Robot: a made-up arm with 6 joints. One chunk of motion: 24 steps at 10 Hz.
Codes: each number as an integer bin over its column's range. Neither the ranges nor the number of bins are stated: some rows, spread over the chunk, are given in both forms.
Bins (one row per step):
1: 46 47 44 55 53 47
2: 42 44 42 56 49 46
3: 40 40 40 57 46 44
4: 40 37 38 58 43 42
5: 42 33 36 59 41 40
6: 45 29 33 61 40 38
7: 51 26 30 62 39 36
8: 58 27 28 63 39 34
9: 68 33 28 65 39 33
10: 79 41 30 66 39 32
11: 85 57 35 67 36 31
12: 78 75 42 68 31 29
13: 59 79 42 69 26 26
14: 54 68 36 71 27 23
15: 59 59 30 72 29 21
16: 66 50 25 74 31 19
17: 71 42 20 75 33 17
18: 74 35 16 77 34 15
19: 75 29 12 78 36 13
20: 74 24 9 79 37 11
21: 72 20 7 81 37 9
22: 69 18 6 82 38 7
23: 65 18 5 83 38 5
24: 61 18 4 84 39 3
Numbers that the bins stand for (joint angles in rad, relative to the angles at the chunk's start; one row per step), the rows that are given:
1: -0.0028 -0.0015 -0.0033 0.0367 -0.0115 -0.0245
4: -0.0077 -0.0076 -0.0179 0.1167 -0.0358 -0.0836
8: 0.0069 -0.0136 -0.0421 0.2500 -0.0455 -0.1782
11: 0.0287 0.0045 -0.0252 0.3567 -0.0527 -0.2136
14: 0.0036 0.0112 -0.0227 0.4633 -0.0745 -0.3082
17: 0.0174 -0.0045 -0.0615 0.5700 -0.0600 -0.3791
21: 0.0182 -0.0179 -0.0930 0.7300 -0.0503 -0.4736
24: 0.0093 -0.0191 -0.1003 0.8100 -0.0455 -0.5445
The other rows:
2: -0.0061 -0.0033 -0.0082 0.0633 -0.0212 -0.0364
3: -0.0077 -0.0058 -0.0130 0.0900 -0.0285 -0.0600
5: -0.0061 -0.0100 -0.0227 0.1433 -0.0406 -0.1073
6: -0.0036 -0.0124 -0.0300 0.1967 -0.0430 -0.1309
7: 0.0012 -0.0142 -0.0373 0.2233 -0.0455 -0.1545
9: 0.0149 -0.0100 -0.0421 0.3033 -0.0455 -0.1900
10: 0.0238 -0.0052 -0.0373 0.3300 -0.0455 -0.2018
12: 0.0230 0.0155 -0.0082 0.3833 -0.0648 -0.2373
13: 0.0077 0.0179 -0.0082 0.4100 -0.0770 -0.2727
15: 0.0077 0.0058 -0.0373 0.4900 -0.0697 -0.3318
16: 0.0133 0.0003 -0.0494 0.5433 -0.0648 -0.3555
18: 0.0198 -0.0088 -0.0712 0.6233 -0.0576 -0.4027
19: 0.0206 -0.0124 -0.0809 0.6500 -0.0527 -0.4264
20: 0.0198 -0.0155 -0.0882 0.6767 -0.0503 -0.4500
22: 0.0158 -0.0191 -0.0955 0.7567 -0.0479 -0.4973
23: 0.0125 -0.0191 -0.0979 0.7833 -0.0479 -0.5209

